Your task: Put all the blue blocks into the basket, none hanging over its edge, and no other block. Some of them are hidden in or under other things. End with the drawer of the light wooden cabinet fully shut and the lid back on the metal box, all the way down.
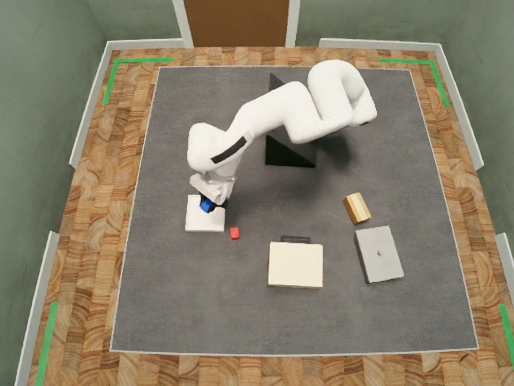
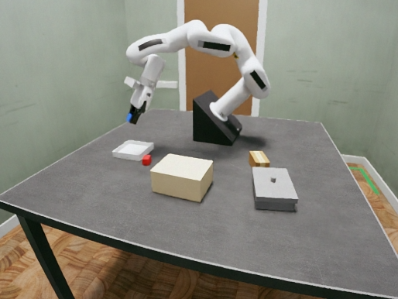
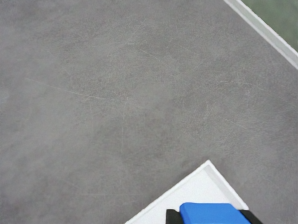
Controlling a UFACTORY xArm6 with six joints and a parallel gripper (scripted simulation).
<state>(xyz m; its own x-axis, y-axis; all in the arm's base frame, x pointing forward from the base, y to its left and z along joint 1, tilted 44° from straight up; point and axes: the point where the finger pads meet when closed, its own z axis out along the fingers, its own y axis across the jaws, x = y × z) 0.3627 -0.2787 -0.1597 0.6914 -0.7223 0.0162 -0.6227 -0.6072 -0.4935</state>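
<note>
Right now the white basket is 3 cm behind my hand, 3 cm to the right of it and 17 cm below it. Also, from my hand: flat lid 15 cm ahead, 61 cm to the left, 14 cm below; light wooden cabinet 18 cm ahead, 30 cm to the left, 14 cm below; brown cardboard box 3 cm behind, 56 cm to the left, 15 cm below.
</note>
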